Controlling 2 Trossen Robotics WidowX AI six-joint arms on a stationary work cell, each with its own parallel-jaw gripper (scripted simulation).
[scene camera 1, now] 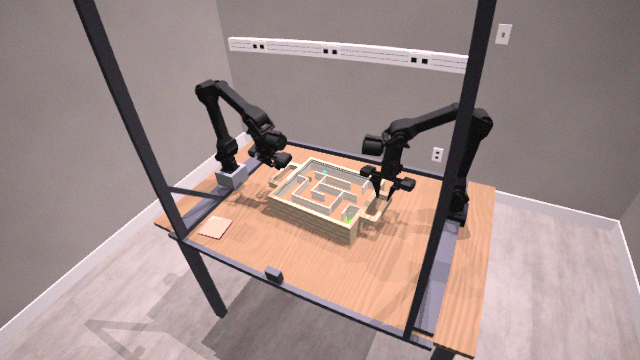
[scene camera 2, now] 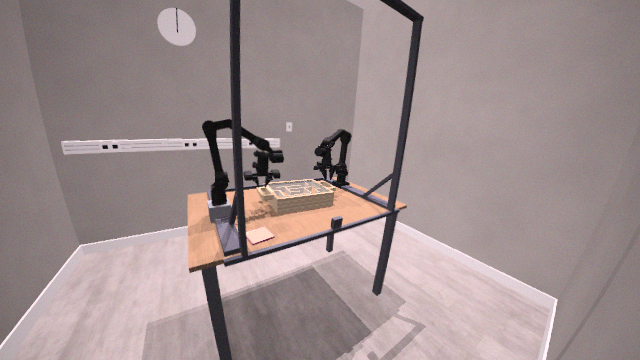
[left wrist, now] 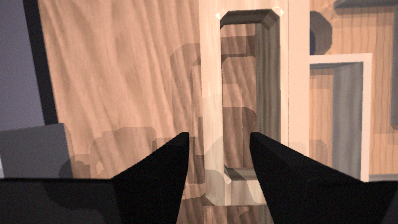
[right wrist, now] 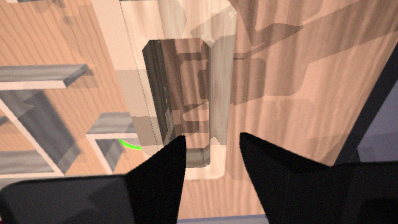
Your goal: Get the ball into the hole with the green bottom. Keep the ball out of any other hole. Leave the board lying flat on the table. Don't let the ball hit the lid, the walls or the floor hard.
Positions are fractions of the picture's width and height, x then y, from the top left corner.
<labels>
A wooden maze board shows in scene camera 1 (0.52, 0.56), in scene camera 2 (0.45, 0.55), in the left wrist view (0.80, 0.35) and in the right wrist view (0.22, 0.46).
</labels>
